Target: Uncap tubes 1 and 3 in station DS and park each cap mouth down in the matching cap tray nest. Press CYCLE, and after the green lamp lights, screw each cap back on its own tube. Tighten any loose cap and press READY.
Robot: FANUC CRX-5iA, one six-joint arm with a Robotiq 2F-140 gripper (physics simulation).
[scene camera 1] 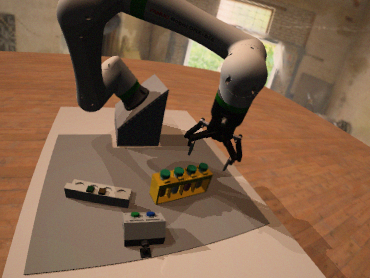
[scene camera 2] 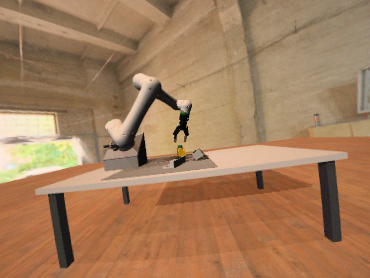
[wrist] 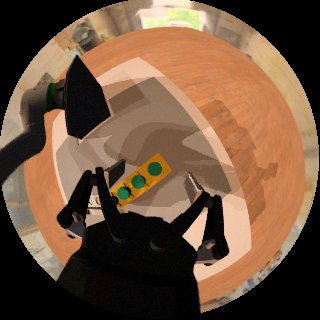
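Seen in the pictures: gripper, fingertip midpoint: (scene camera 1: 207, 160) (scene camera 2: 179, 142) (wrist: 154, 172); arm's base at its link origin: (scene camera 1: 137, 99) (wrist: 66, 93).
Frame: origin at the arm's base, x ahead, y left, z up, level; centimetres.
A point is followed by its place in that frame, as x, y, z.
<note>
The yellow tube rack (scene camera 1: 154, 192) @(48.0, -0.6, -15.0) (scene camera 2: 181, 153) @(47.2, -0.7, -13.4) (wrist: 160, 158) @(43.3, 20.5, -9.5) stands upright on the grey mat. Several green caps sit along its top, among them the left end cap (scene camera 1: 165, 174) @(47.9, 2.1, -6.9) and the right end cap (scene camera 1: 203, 166) @(45.4, 17.5, -6.9) (wrist: 155, 169) @(45.2, 18.1, -6.9). My gripper (scene camera 1: 209, 158) @(45.6, 18.0, -3.9) (scene camera 2: 180, 141) @(45.6, 18.0, -3.9) (wrist: 154, 172) @(45.6, 18.0, -3.9) is wide open and empty, above the rack's right end. A long white-topped tray (scene camera 1: 97, 198) @(47.4, -20.0, -16.5) with round nests lies to the left in scene view 1; no green cap shows standing in it. The control box (scene camera 1: 145, 231) @(64.0, -7.7, -13.1) (scene camera 2: 199, 154) @(61.6, -13.3, -14.6) has a green button (scene camera 1: 135, 214) @(58.6, -9.5, -11.9) and a blue button (scene camera 1: 150, 214) @(59.5, -5.3, -11.6).
A small green square (scene camera 1: 90, 188) @(45.4, -22.0, -13.7) and a brown square (scene camera 1: 102, 190) @(46.6, -18.1, -13.7) show on the tray. A small black fitting (scene camera 1: 145, 250) @(67.9, -8.4, -16.8) is in front of the control box. The arm's wedge-shaped base (scene camera 1: 142, 122) @(12.9, 1.2, -6.2) (scene camera 2: 122, 160) @(-0.2, -9.7, -12.3) (wrist: 85, 102) @(13.1, 7.6, -4.3) stands behind the mat (scene camera 1: 55, 230) @(56.9, -33.2, -19.0).
</note>
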